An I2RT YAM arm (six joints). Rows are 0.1 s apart.
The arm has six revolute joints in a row. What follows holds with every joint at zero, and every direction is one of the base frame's. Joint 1 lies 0.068 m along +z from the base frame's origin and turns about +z. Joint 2 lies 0.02 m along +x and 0.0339 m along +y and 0.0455 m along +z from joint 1 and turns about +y. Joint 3 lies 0.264 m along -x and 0.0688 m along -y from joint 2 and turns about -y. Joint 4 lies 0.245 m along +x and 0.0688 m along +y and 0.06 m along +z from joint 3 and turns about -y. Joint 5 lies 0.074 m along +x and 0.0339 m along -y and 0.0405 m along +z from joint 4 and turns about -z. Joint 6 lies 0.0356 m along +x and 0.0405 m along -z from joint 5 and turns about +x. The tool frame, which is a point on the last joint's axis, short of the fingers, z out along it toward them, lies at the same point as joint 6; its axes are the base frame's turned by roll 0, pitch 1.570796 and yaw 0 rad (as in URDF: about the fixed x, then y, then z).
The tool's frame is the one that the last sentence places.
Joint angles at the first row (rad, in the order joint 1, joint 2, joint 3, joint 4, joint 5, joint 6):
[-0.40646 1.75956 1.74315 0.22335 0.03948 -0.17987]
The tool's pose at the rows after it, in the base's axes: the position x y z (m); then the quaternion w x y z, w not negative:
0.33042 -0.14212 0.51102 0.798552 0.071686 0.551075 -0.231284
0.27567 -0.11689 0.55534 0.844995 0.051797 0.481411 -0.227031
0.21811 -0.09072 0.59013 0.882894 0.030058 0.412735 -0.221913
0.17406 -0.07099 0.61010 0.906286 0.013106 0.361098 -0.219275
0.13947 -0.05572 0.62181 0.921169 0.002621 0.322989 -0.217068
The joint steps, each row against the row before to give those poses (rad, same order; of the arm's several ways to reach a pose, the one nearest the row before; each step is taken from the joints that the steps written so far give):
[0.00077 -0.17585 -0.02781 0.03738 -0.03432 0.02518]
[0.00113 -0.14308 -0.01074 0.03550 -0.03473 0.01793]
[0.00077 -0.13504 -0.00381 0.02784 -0.03433 0.01907]
[-0.00003 -0.09576 0.00000 0.02060 -0.02367 0.01299]
[0.00004 -0.07322 0.00041 0.01029 -0.01256 0.01180]

